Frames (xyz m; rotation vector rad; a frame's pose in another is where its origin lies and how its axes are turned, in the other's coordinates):
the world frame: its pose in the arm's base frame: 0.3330 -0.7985 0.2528 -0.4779 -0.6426 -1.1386
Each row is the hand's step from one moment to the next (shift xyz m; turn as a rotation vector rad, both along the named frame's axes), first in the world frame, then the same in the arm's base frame.
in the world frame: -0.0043 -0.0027 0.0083 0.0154 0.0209 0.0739
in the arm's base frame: -0.0056 0.0073 0.0032 0.0073 0.0449 0.0638
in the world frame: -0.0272 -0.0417 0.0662 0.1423 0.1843 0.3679
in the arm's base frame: -0.0613 0.0465 0.0307 0.1293 0.2076 0.3602
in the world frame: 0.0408 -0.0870 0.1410 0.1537 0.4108 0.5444
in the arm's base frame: -0.1017 0.0332 0.1330 0.3048 0.3943 0.4903
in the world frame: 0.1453 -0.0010 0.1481 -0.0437 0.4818 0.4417
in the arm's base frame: 0.0059 -0.0024 0.2074 0.3399 0.4859 0.2784
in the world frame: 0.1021 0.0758 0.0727 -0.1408 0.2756 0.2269
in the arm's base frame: 0.0827 0.0050 0.1208 0.1684 0.3394 0.0611
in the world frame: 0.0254 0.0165 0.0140 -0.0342 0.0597 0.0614
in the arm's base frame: 0.0193 -0.0022 0.0271 0.0327 0.0840 0.0196
